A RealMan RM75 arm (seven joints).
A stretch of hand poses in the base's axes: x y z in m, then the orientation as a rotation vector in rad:
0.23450 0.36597 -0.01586 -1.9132 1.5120 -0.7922
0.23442 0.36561 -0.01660 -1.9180 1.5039 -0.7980
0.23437 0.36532 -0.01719 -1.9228 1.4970 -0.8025
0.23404 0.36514 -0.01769 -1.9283 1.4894 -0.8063
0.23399 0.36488 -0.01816 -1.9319 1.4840 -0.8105
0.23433 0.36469 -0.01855 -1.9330 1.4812 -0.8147
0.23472 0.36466 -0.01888 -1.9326 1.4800 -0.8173
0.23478 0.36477 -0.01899 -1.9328 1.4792 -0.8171
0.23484 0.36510 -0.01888 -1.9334 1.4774 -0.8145
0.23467 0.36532 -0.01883 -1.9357 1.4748 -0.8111
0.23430 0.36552 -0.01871 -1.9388 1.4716 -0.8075
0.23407 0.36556 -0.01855 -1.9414 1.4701 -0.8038
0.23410 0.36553 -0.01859 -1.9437 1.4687 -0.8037
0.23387 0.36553 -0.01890 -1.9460 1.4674 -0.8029
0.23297 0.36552 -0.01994 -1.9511 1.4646 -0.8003
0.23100 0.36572 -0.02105 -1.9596 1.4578 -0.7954
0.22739 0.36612 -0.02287 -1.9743 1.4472 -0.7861
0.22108 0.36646 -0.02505 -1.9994 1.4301 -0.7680
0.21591 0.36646 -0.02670 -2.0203 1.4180 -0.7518
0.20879 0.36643 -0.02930 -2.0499 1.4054 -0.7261
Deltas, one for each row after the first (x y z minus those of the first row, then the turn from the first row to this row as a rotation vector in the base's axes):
-0.00008 -0.00036 -0.00074 -0.0056 -0.0035 0.0050
-0.00013 -0.00065 -0.00133 -0.0106 -0.0058 0.0095
-0.00046 -0.00083 -0.00183 -0.0156 -0.0079 0.0149
-0.00051 -0.00109 -0.00230 -0.0199 -0.0100 0.0181
-0.00017 -0.00128 -0.00269 -0.0228 -0.0124 0.0191
0.00022 -0.00131 -0.00302 -0.0240 -0.0142 0.0190
0.00028 -0.00120 -0.00313 -0.0239 -0.0144 0.0197
0.00034 -0.00087 -0.00302 -0.0225 -0.0139 0.0218
0.00017 -0.00065 -0.00297 -0.0217 -0.0125 0.0251
-0.00020 -0.00045 -0.00285 -0.0212 -0.0109 0.0290
-0.00043 -0.00041 -0.00269 -0.0204 -0.0087 0.0318
-0.00040 -0.00044 -0.00273 -0.0217 -0.0080 0.0333
-0.00063 -0.00044 -0.00304 -0.0226 -0.0070 0.0349
-0.00153 -0.00045 -0.00408 -0.0241 -0.0044 0.0387
-0.00350 -0.00025 -0.00519 -0.0259 -0.0008 0.0467
-0.00711 0.00015 -0.00701 -0.0289 0.0063 0.0600
-0.01342 0.00049 -0.00919 -0.0329 0.0198 0.0824
-0.01859 0.00049 -0.01084 -0.0360 0.0328 0.0998
-0.02571 0.00046 -0.01344 -0.0395 0.0545 0.1220

